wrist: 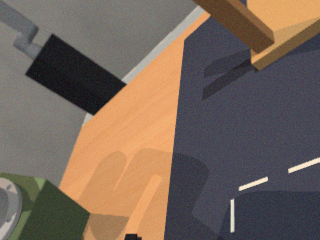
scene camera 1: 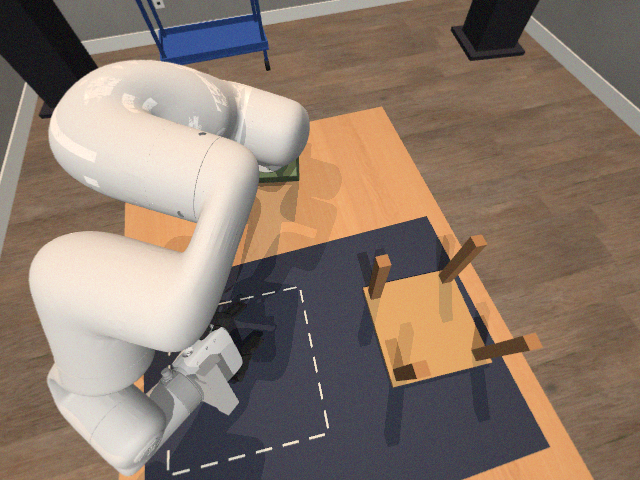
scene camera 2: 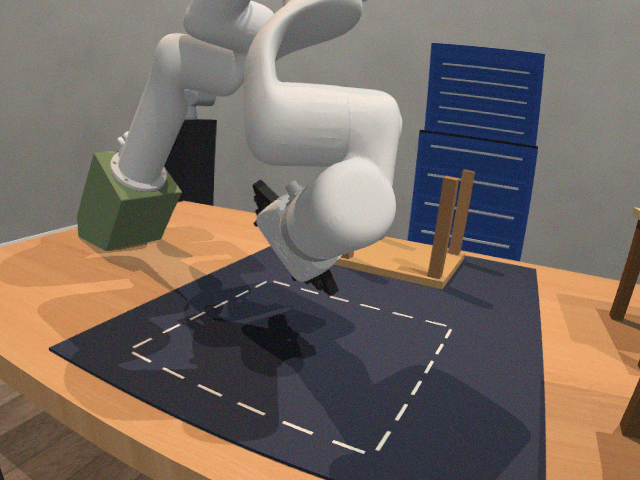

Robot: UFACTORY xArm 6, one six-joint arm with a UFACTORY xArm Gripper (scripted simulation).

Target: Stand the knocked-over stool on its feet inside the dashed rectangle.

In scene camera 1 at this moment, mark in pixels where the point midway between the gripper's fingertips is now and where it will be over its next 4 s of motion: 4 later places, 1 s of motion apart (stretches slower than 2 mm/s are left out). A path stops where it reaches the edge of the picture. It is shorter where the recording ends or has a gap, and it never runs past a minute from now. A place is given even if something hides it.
My gripper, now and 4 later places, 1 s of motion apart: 250,321; 281,361; 390,372; 450,306; 462,293
